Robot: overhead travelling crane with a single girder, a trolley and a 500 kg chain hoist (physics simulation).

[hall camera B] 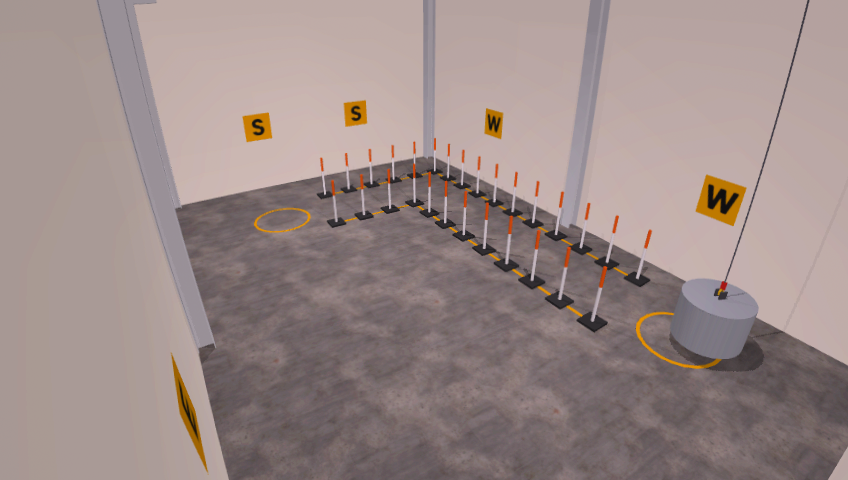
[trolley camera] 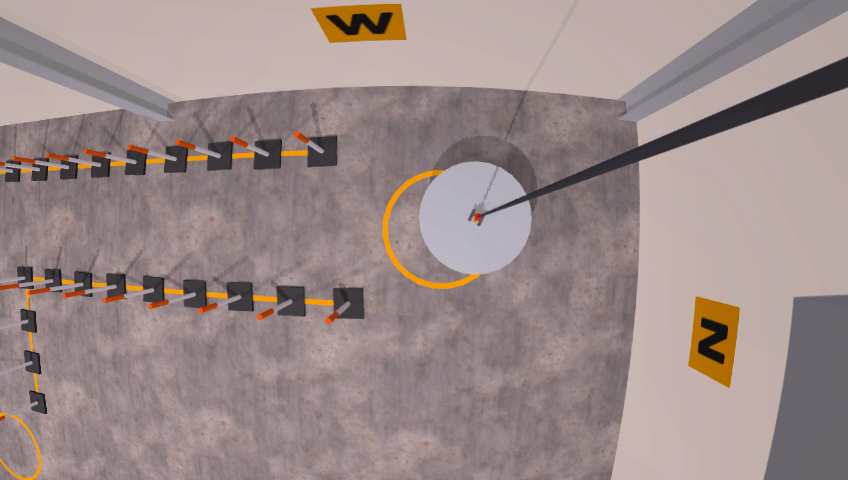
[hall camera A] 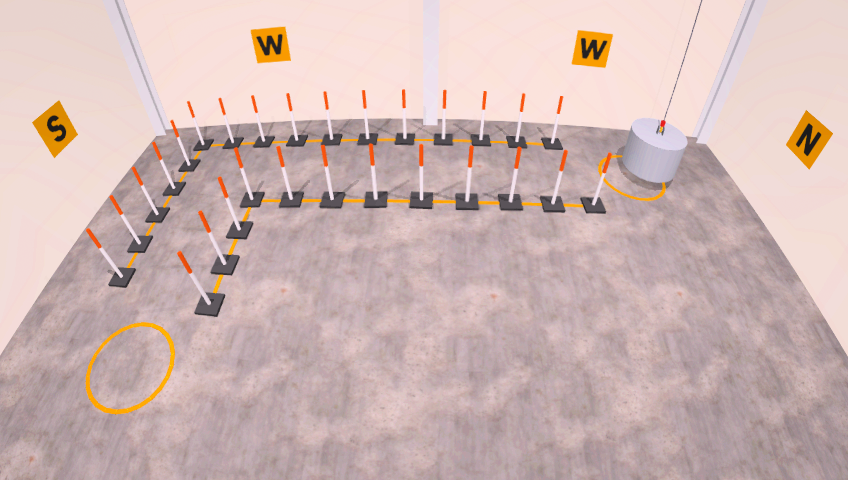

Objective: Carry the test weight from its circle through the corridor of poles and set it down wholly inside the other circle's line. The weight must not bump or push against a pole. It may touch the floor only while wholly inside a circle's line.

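Note:
The test weight (hall camera A: 653,159) (hall camera B: 711,330) (trolley camera: 455,243), a grey cylinder, hangs upright a little above the floor, its shadow beside it. It is off-centre over its orange circle (hall camera A: 645,199) (hall camera B: 660,313) (trolley camera: 385,228), overhanging the line on the north side and towards the W wall. My gripper (hall camera A: 661,127) (hall camera B: 721,291) (trolley camera: 476,217), the hook, is shut on the weight's top fitting. The chain runs up at a slant. The weight is apart from the poles. The other circle (hall camera A: 119,411) (hall camera B: 255,222) (trolley camera: 40,455) lies beyond the corridor's far end; part of it shows in the trolley view.
The corridor's near end lies between an inner end pole's base (hall camera A: 593,205) (hall camera B: 592,321) (trolley camera: 348,303) and an outer end pole's base (hall camera A: 552,143) (hall camera B: 637,278) (trolley camera: 321,151). Both rows run south along the W wall, then bend east. The N wall sign (hall camera A: 808,139) (trolley camera: 714,342) is beyond the weight.

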